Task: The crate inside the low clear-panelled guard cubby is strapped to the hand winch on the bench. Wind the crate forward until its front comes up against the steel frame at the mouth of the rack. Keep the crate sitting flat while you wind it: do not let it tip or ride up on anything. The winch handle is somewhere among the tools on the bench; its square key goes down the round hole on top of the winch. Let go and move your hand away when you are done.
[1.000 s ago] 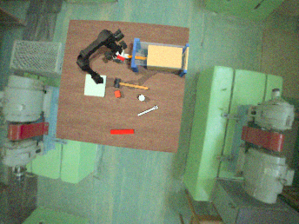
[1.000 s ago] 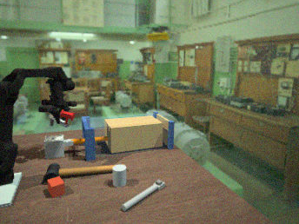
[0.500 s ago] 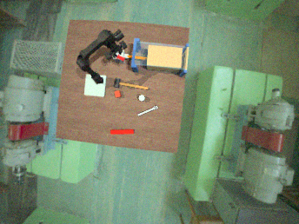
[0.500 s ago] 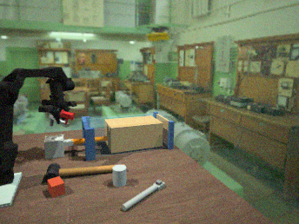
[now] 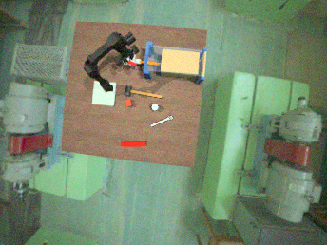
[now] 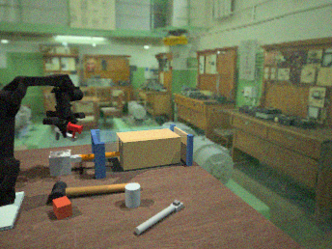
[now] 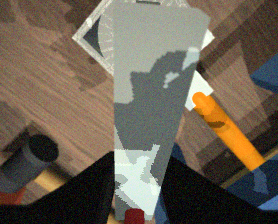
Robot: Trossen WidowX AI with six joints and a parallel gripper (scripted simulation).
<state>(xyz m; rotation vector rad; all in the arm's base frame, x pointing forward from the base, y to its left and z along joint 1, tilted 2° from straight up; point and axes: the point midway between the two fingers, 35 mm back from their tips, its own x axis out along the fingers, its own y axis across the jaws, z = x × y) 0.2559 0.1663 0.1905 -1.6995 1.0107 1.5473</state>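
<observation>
Now: the winch handle 20 mm above my gripper tip. Also, from my gripper tip: red knob (20 mm ahead, 40 mm to the right, 40 mm above); winch (50 mm behind, 50 mm to the left, 150 mm below); blue steel frame (130 mm ahead, 30 mm to the left, 70 mm below).
</observation>
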